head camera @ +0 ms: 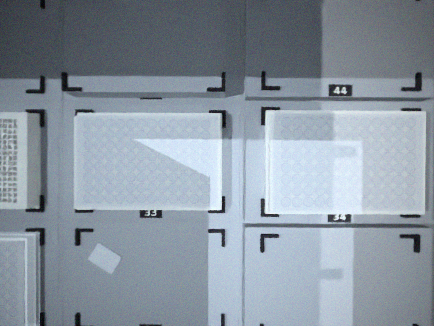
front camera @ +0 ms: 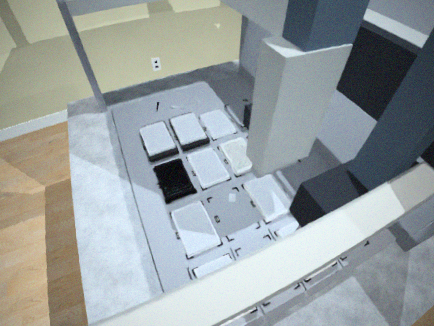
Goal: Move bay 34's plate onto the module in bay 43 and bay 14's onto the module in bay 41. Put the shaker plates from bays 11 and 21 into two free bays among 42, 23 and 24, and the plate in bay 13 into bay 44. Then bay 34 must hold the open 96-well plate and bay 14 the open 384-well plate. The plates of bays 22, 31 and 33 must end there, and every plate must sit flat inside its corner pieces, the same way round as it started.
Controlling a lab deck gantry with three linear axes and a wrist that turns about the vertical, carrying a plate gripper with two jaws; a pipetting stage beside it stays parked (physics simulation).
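Where they show: robot's base, origin of its link: (front camera: 141, 135).
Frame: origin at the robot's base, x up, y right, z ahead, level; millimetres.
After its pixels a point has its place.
My gripper's dark body (front camera: 325, 197) {z 578, x 355, y -144 mm} is at the right in the front view. Its jaws are hidden, so their opening cannot be told. Bay 33's pale plate (front camera: 267, 197) {z 398, x 14, y -251 mm} (head camera: 147, 162) {z 393, x 14, y -256 mm} and bay 34's (front camera: 286, 231) {z 506, x 29, y -234 mm} (head camera: 345, 162) {z 554, x 29, y -257 mm} sit at their corner pieces. Bay 32's cream plate (front camera: 237, 155) {z 231, x 14, y -248 mm} (head camera: 10, 162) {z 274, x 12, y -255 mm} has a fine well grid. Bay 22's plate (front camera: 207, 167) {z 235, x 14, y -145 mm} (head camera: 12, 282) {z 277, x 14, y -153 mm} lies beside it. Shaker plates (front camera: 157, 139) {z 83, x 37, y -41 mm} (front camera: 188, 129) {z 81, x 37, y -145 mm} are in bays 11 and 21. Plates are in bays 31 (front camera: 218, 123) {z 73, x 14, y -257 mm}, 13 (front camera: 195, 228) {z 399, x 14, y -42 mm} and 14 (front camera: 212, 266) {z 505, x 29, y -41 mm}. Bays 23, 24 and 44 show no plate.
A black rack (front camera: 175, 180) {z 239, x 12, y -45 mm} occupies bay 12. The pale gantry column (front camera: 295, 110) {z 479, x 390, y -168 mm} hides bay 42. A parked blue-grey stage (front camera: 395, 105) is at the right. The pale front beam (front camera: 250, 272) {z 618, x 400, y -24 mm} crosses the foreground.
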